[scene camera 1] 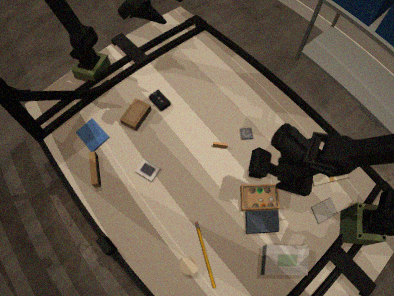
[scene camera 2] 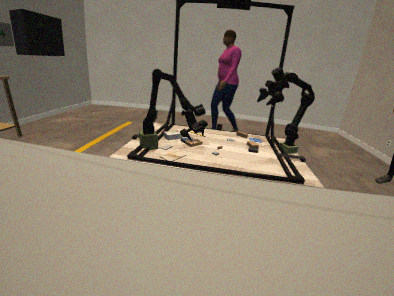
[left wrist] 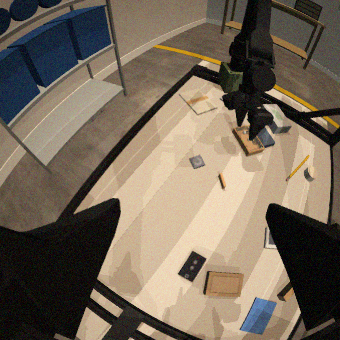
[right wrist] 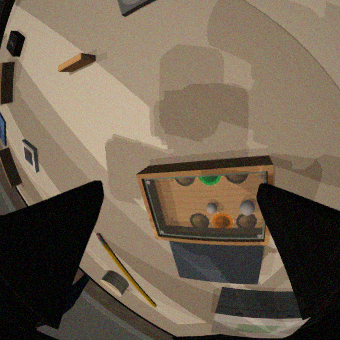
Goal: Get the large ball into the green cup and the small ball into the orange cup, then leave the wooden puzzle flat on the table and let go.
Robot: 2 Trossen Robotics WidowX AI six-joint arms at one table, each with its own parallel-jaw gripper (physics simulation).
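Places are measured from the left arm's base along level axes (x up, y left, z back), in centimetres.
Where they show: left gripper, fingertip midpoint: [scene camera 1: 173, 11] [scene camera 2: 261, 103] [left wrist: 197, 209]; right gripper, fingertip midpoint: [scene camera 1: 263, 180] [scene camera 2: 197, 138] [left wrist: 243, 132] [right wrist: 183, 190]; left arm's base at its link origin: [scene camera 1: 89, 62] [scene camera 2: 289, 144]; right arm's base at its link origin: [scene camera 1: 372, 222] [scene camera 2: 148, 132] [left wrist: 235, 67].
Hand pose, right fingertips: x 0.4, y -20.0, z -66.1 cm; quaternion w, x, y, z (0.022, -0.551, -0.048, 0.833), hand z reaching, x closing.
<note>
Things, the pixels of their top centre, and the offset from my right fingertips. "*": a spot on its surface instead.
- wooden puzzle at its top centre: [right wrist: 203, 211] [scene camera 1: 260, 196] [left wrist: 249, 137] [scene camera 2: 194, 141] dy -3.3, dx -3.3, dz -1.1 cm
- small ball at its top centre: [right wrist: 210, 210] dy -3.7, dx -4.3, dz -1.6 cm
- orange cup at a spot on its surface: [right wrist: 222, 221] * dy -3.9, dx -3.6, dz -2.8 cm
- large ball at its top centre: [right wrist: 246, 211] dy -2.6, dx -3.9, dz -4.4 cm
- green cup at a spot on its surface: [right wrist: 210, 179] * dy -0.6, dx -3.6, dz -1.0 cm
- dark blue flat thing at its top centre: [right wrist: 215, 265] [scene camera 1: 263, 221] [left wrist: 262, 133] dy -9.6, dx -3.7, dz -3.9 cm
- clear box at its top centre: [right wrist: 256, 328] [scene camera 1: 287, 260] [left wrist: 277, 114] [scene camera 2: 173, 132] dy -18.2, dx -1.5, dz -13.2 cm
- yellow pencil at its top centre: [right wrist: 127, 277] [scene camera 1: 205, 254] [left wrist: 299, 165] dy -23.0, dx -4.8, dz +7.6 cm
- pale disc at its top centre: [right wrist: 110, 287] [scene camera 1: 189, 265] [left wrist: 312, 171] dy -27.2, dx -2.8, dz +10.5 cm
- small orange block at its top centre: [right wrist: 67, 62] [left wrist: 222, 178] [scene camera 1: 220, 143] dy +7.7, dx -3.4, dz +14.3 cm
- grey square at a spot on its surface: [scene camera 1: 246, 133] * dy +14.4, dx -4.9, dz +8.2 cm
The wooden puzzle [scene camera 1: 243, 197] [left wrist: 248, 145] [right wrist: 215, 241] lies on the table. In the right wrist view, the small ball [right wrist: 212, 207] is outside the cups, just above the orange cup [right wrist: 222, 221]. The large ball [right wrist: 247, 207] is near the right rim, close to a dark cup. The green cup [right wrist: 210, 179] shows at the top wall, partly hidden, with no ball visible in it. My right gripper [left wrist: 243, 132] [right wrist: 183, 190] is open and empty over the puzzle, one finger overlapping its right edge in the right wrist view. My left gripper [scene camera 2: 266, 99] [left wrist: 197, 209] is open and empty, high and far from the puzzle.
A dark blue flat thing [scene camera 1: 262, 221] [right wrist: 220, 262] lies against the puzzle's lower side. A clear box [scene camera 1: 287, 260], a yellow pencil [scene camera 1: 206, 255] and a pale disc [scene camera 1: 188, 266] lie nearby. A small orange block [scene camera 1: 220, 145] and a grey square [scene camera 1: 246, 133] lie farther off.
</note>
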